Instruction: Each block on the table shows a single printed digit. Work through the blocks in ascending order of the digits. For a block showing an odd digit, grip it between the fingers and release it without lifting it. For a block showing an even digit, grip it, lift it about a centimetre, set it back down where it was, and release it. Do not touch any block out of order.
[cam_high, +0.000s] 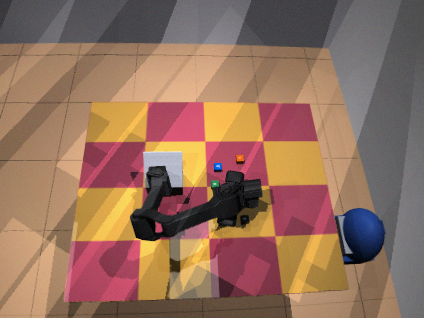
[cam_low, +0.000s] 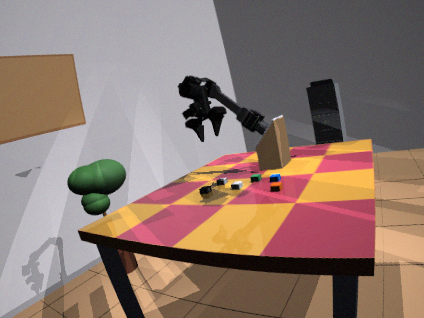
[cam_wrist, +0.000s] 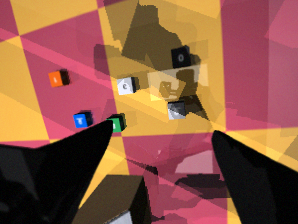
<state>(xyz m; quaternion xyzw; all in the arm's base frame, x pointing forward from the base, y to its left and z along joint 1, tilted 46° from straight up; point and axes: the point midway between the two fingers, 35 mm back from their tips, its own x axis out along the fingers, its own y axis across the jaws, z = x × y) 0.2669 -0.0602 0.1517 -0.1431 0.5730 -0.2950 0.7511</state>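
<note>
Now: gripper tip 17 cm above the black block, 7 cm short of it and 2 cm to the left of it. From my gripper tip the other things lie so: white block: 17 cm below, 9 cm to the left, 4 cm ahead; green block: 17 cm below, 14 cm to the left, 4 cm behind; grey block: 17 cm below, 2 cm behind.
</note>
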